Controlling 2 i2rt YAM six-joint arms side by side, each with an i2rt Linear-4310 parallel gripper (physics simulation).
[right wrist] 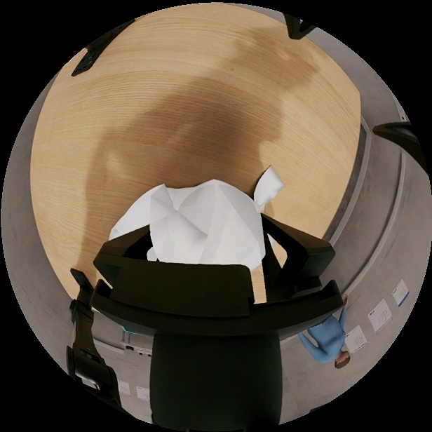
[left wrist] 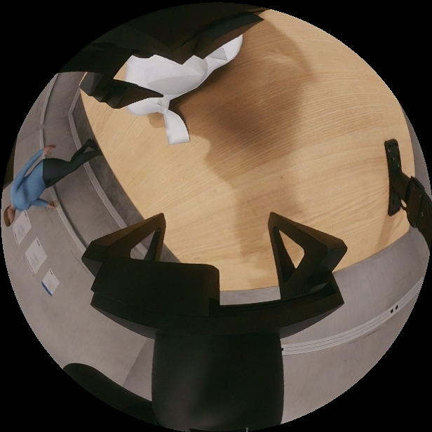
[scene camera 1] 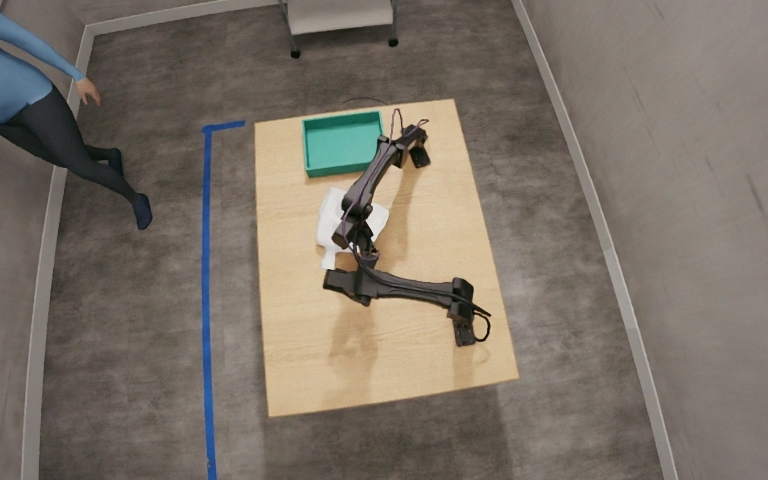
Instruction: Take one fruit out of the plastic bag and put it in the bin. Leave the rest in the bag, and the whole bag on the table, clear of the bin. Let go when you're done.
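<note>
The white plastic bag (scene camera 1: 330,220) (left wrist: 175,75) (right wrist: 207,222) lies on the table beside the green bin (scene camera 1: 336,169), apart from it. Its narrow strip points away from the arms. No fruit can be made out through the opaque film. My right gripper (left wrist: 173,78) (right wrist: 216,218) is partly closed, its fingers on either side of a bulge of the bag. The film hides one fingertip in the right wrist view, so what lies inside the bulge is hidden. My left gripper (left wrist: 216,217) is wide open and empty, above the table on the side of the bag away from the bin.
The two arms come close together above the bag. The table (scene camera 1: 305,362) (left wrist: 240,185) (right wrist: 200,75) bears both arm bases. A person (scene camera 1: 33,90) stands on the floor past the blue tape line (scene camera 1: 206,254). A wheeled cart (scene camera 1: 339,26) stands beyond the bin end.
</note>
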